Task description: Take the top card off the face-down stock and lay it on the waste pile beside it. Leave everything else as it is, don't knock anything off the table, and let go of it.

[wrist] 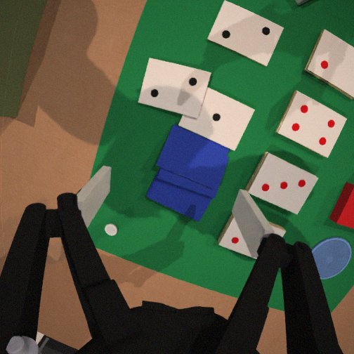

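The face-down stock shows as blue cards point(194, 154) near the middle of the view, shifted against each other so that stepped edges show on the lower side. The upper blue card meets the lower edge of a white card with one black dot point(235, 120). A white card with two black dots point(170, 82) overlaps that white card's upper left corner. These two face-up cards lie beside the stock. My gripper point(174, 190) is open, with nothing between its fingers. Its fingers stand wide on either side of the blue cards, and the right one hides part of a red-dotted card.
Another two-dot card point(245, 34) lies at the top. Piles with four red dots point(311, 124) and three red dots point(283, 184) lie right of the stock. A red block point(345, 207), a blue disc point(331, 258) and a small white disc point(111, 229) are on the green mat point(130, 255).
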